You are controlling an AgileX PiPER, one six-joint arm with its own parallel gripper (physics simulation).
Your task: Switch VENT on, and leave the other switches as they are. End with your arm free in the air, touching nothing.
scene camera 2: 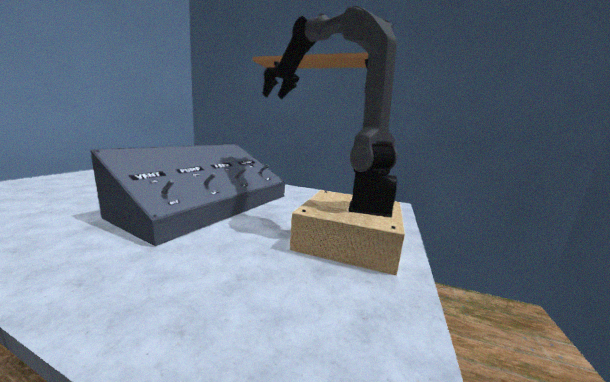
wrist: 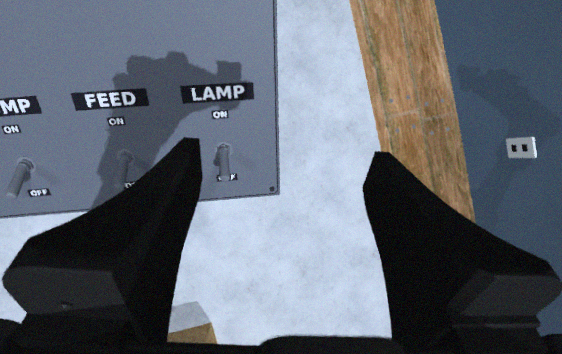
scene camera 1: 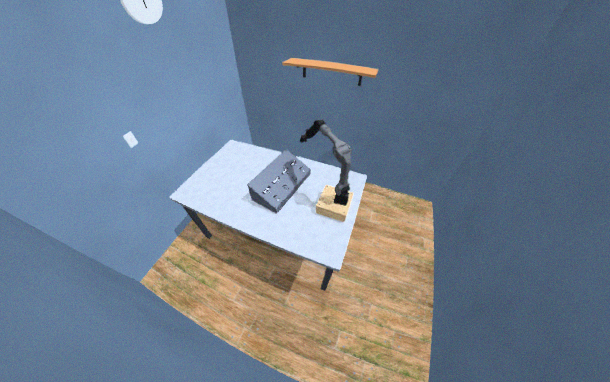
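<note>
The grey sloped switch panel (scene camera 1: 265, 176) (scene camera 2: 121, 202) (wrist: 60, 40) stands on the table. In the scene camera 2 view the VENT label (scene camera 2: 147, 176) is at its near left end, with the VENT lever (scene camera 2: 167, 190) below it, tilted down toward its OFF mark (scene camera 2: 173, 202). The PUMP lever (scene camera 2: 208, 183) (wrist: 20, 177), FEED lever (scene camera 2: 241, 177) (wrist: 124, 169) and LAMP lever (scene camera 2: 264, 172) (wrist: 224, 162) also tilt down toward OFF. VENT does not show in the wrist view. My gripper (scene camera 1: 303, 140) (scene camera 2: 274, 96) (wrist: 286, 164) is open and empty, high above the panel's LAMP end, touching nothing.
My arm stands on a wooden block (scene camera 1: 331, 210) (scene camera 2: 345, 240) near the edge of the white table (scene camera 1: 225, 210) (scene camera 2: 200, 310) (wrist: 300, 250). An orange shelf (scene camera 1: 330, 66) (scene camera 2: 330, 60) is on the wall behind. The arm's shadow falls across the panel.
</note>
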